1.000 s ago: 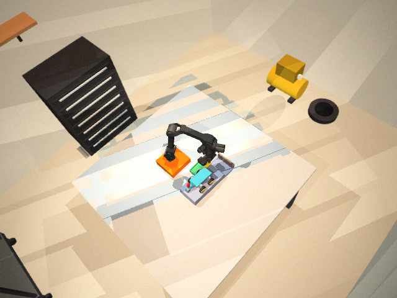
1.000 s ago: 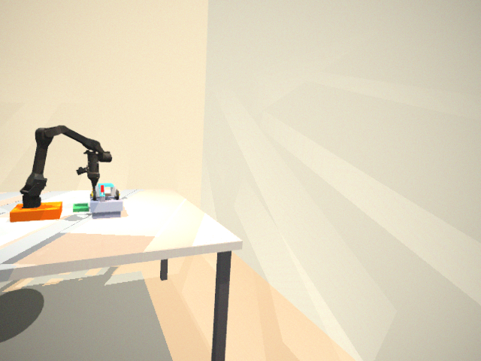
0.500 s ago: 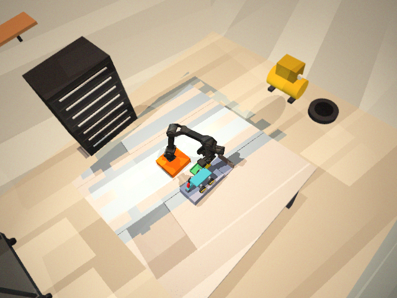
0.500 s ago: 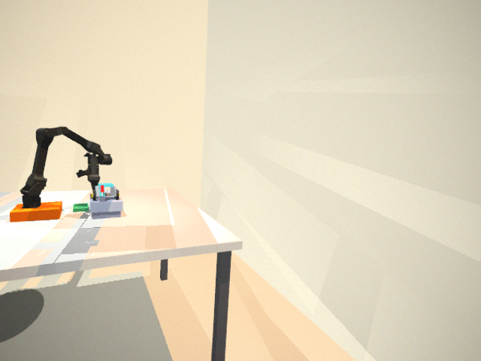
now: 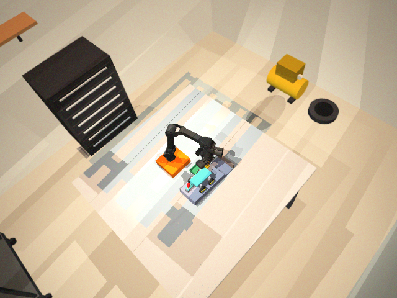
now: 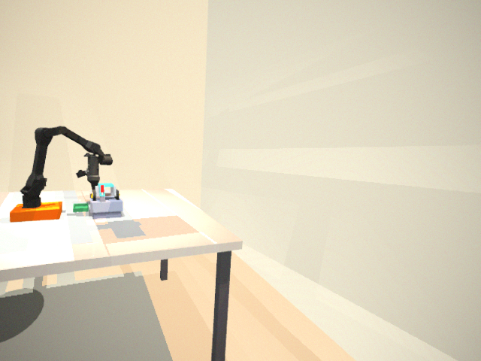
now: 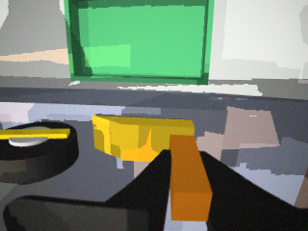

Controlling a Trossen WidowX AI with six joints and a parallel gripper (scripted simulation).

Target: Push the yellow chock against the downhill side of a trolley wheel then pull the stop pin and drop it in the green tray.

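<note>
Now: gripper tip 70 mm short of the stop pin, 220 mm to the left of it and 40 mm below it. The rest, counted from my gripper tip: yellow chock: 20 mm to the right, 10 mm below; then ramp: 70 mm ahead, 110 mm to the right, 40 mm below; then green tray: 60 mm behind, 50 mm to the right, 90 mm below.
</note>
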